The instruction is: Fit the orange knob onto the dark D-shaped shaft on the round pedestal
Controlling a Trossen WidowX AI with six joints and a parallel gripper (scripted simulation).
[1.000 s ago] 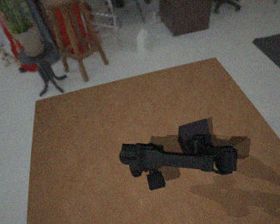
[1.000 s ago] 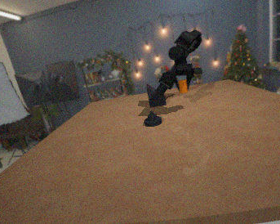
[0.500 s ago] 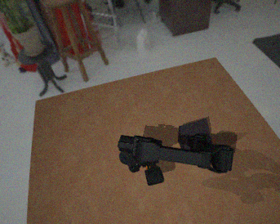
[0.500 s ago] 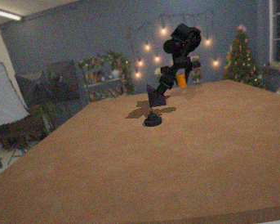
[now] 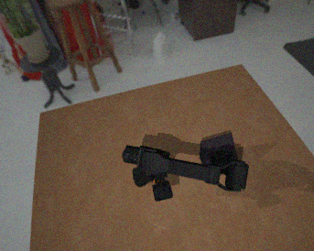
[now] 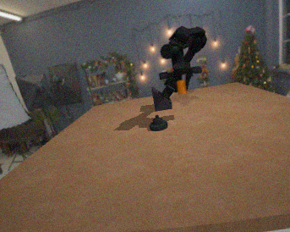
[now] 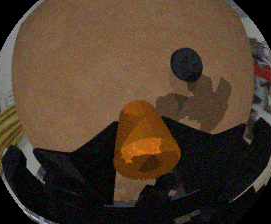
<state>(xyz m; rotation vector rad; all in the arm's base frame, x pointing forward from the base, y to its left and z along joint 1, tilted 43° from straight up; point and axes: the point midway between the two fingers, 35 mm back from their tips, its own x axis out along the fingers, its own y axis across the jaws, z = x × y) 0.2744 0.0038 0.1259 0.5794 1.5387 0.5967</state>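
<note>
The round pedestal is 130 mm to the right of my gripper tip, 110 mm below it and 60 mm ahead of it. From my gripper tip the other things lie so: orange knob: 20 mm above.
</note>
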